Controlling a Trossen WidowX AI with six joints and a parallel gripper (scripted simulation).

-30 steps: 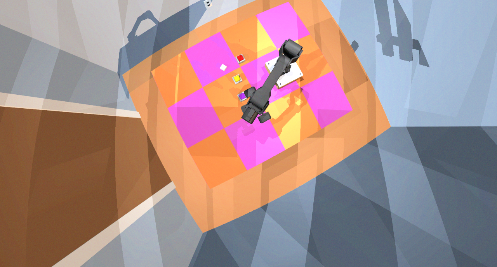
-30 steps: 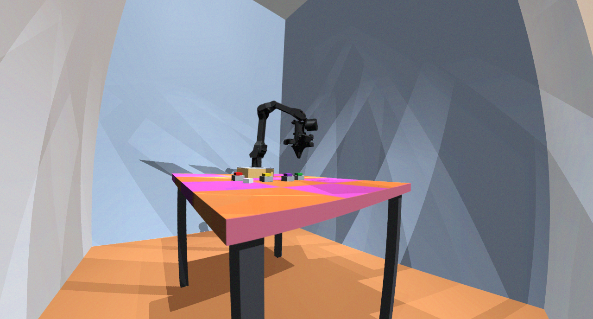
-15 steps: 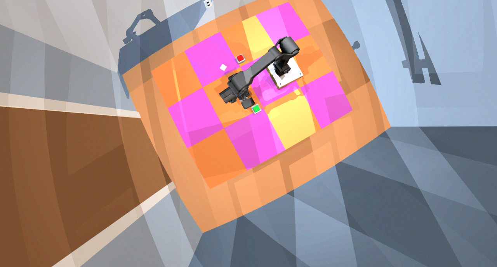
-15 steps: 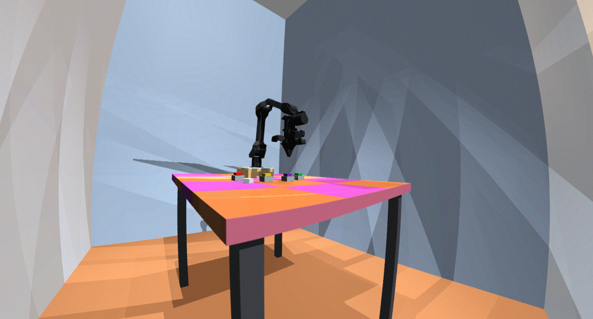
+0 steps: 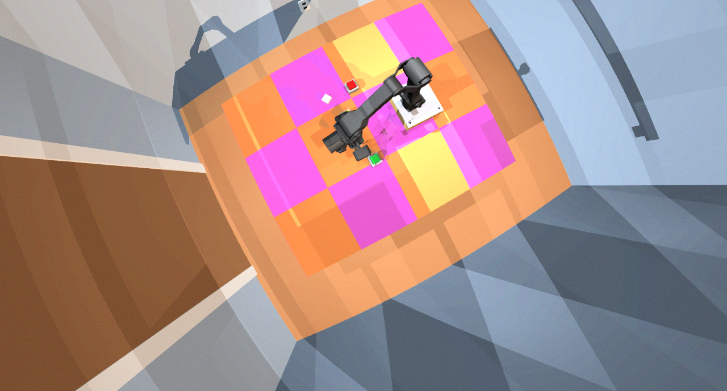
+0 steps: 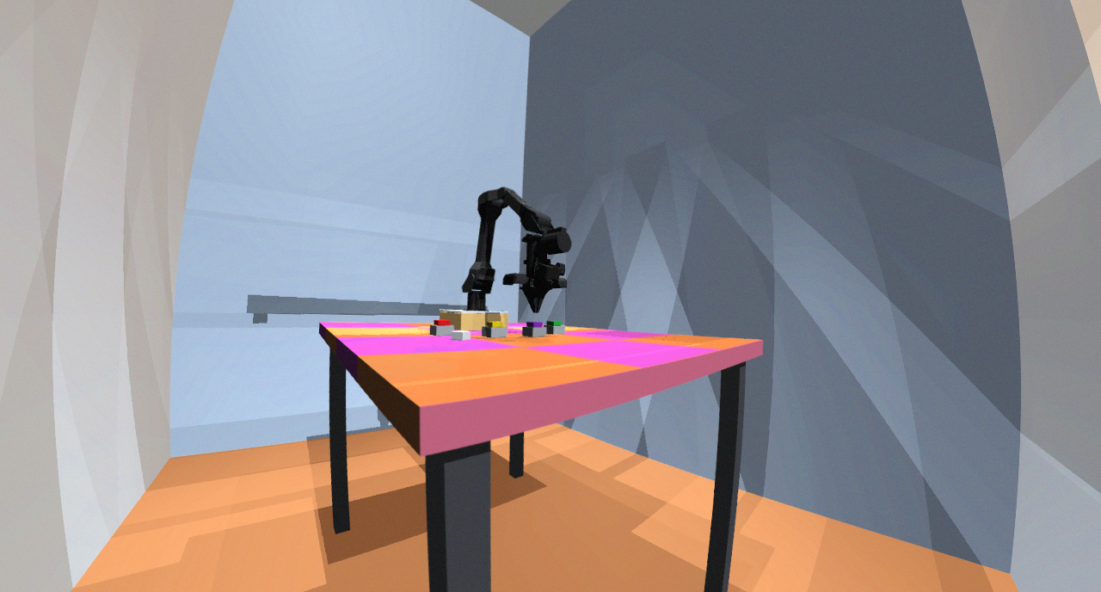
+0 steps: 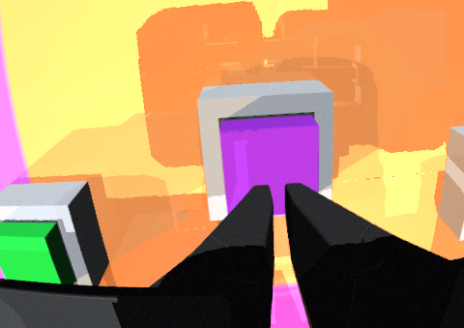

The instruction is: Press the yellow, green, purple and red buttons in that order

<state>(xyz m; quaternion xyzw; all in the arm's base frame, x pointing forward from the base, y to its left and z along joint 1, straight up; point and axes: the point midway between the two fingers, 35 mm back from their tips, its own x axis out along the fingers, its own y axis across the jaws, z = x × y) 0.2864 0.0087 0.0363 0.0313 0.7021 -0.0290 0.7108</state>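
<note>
Right now my gripper tip is 3 cm above the purple button. Round my gripper tip: yellow button (11 cm to the right, 4 cm behind, 3 cm below); then small white block (23 cm to the right, 5 cm below, 1 cm behind); then green button (11 cm to the left, 3 cm below, 3 cm behind).
</note>
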